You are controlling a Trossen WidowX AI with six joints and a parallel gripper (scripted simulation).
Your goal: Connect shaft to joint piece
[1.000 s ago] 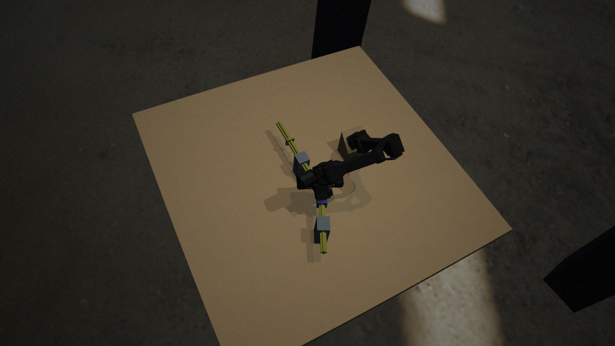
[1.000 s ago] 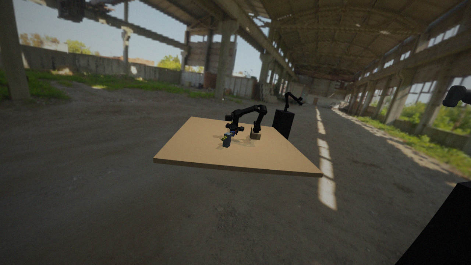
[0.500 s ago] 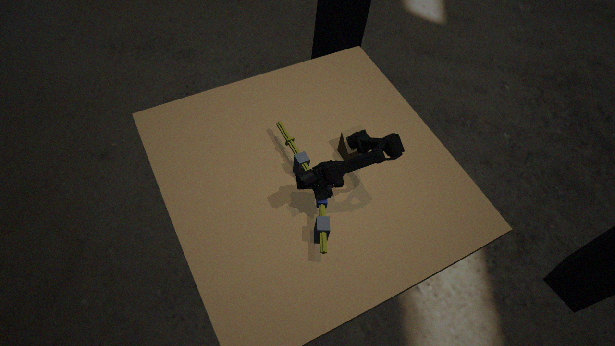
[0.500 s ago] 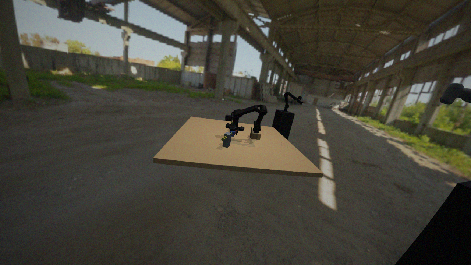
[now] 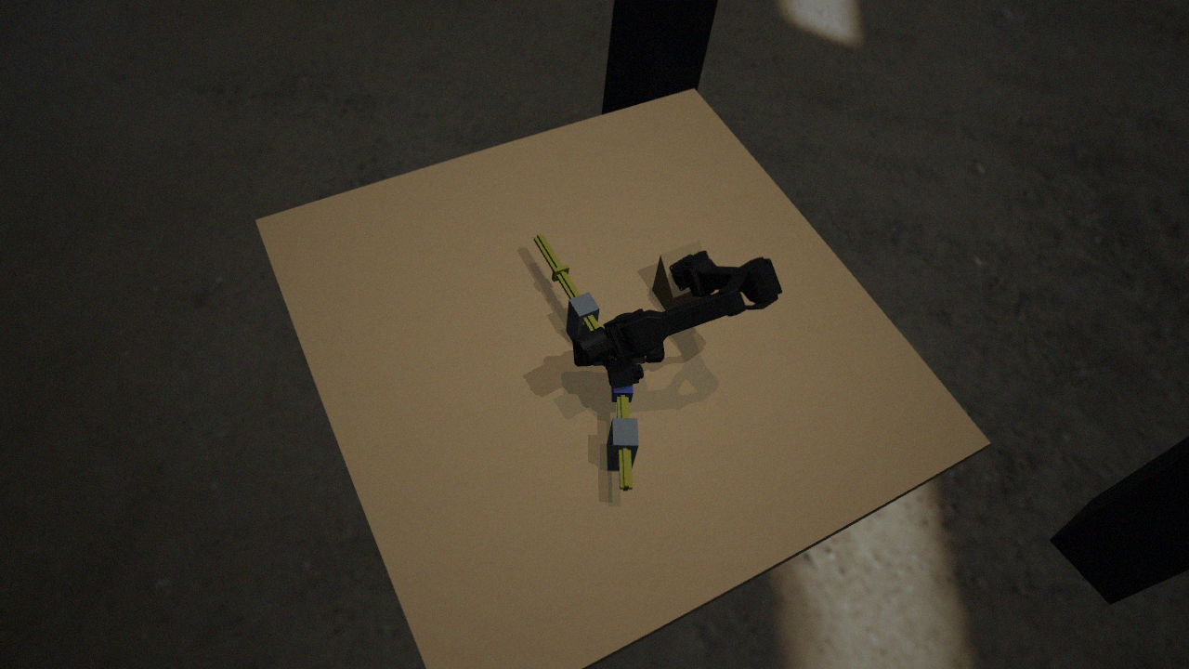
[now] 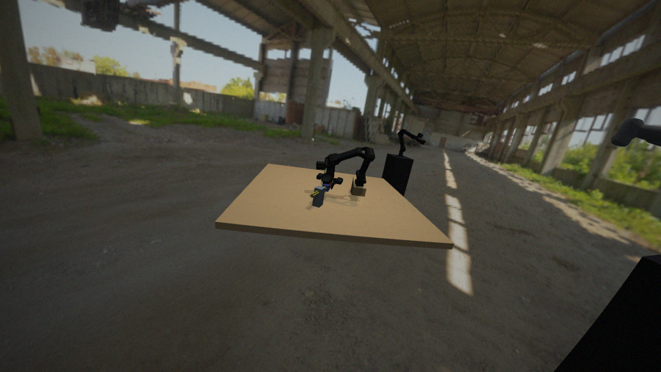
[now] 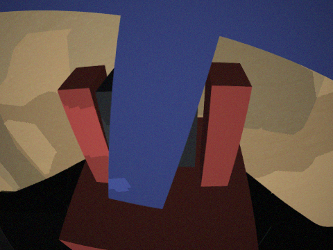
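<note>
My gripper tip is now 1 cm short of the red joint piece, 2 cm to the right of it and 4 cm below it.
</note>
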